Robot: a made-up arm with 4 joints.
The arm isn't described. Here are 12 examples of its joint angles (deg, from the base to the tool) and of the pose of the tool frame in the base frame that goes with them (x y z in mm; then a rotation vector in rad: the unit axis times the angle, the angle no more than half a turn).
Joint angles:
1: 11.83 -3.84 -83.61 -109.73
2: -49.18 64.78 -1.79 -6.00
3: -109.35 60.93 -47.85 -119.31
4: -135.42 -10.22 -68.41 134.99
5: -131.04 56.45 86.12 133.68
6: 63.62 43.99 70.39 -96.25
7: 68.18 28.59 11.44 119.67
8: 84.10 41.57 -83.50 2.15
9: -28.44 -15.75 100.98 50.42
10: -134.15 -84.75 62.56 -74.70
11: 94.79 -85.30 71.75 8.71
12: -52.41 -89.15 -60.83 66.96
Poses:
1: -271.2 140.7 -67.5 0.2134 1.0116 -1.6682
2: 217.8 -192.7 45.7 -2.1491 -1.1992 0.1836
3: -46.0 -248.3 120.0 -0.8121 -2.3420 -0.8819
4: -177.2 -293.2 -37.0 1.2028 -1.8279 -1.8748
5: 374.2 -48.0 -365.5 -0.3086 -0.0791 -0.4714
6: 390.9 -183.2 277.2 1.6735 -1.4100 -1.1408
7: 311.1 23.3 49.1 -1.4901 -1.2247 0.5218
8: -211.4 140.0 121.6 0.5366 0.5651 -0.0553
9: 137.1 274.5 426.6 0.9686 2.8313 0.3354
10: 256.2 245.7 -269.7 0.5036 -0.7423 0.1051
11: 252.9 -450.1 -117.0 -1.5803 0.1370 2.4444
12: -245.5 82.5 -115.9 0.0412 -0.6958 1.6032
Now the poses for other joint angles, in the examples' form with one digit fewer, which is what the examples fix.
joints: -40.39 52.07 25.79 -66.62
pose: 353 -58 27 -0.636 -1.615 -0.154
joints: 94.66 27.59 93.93 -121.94
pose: 282 -465 242 -2.391 1.171 1.016
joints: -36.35 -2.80 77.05 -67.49
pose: 286 314 230 0.868 -1.763 0.192
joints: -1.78 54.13 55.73 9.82
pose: 401 62 163 -1.366 -2.051 0.296
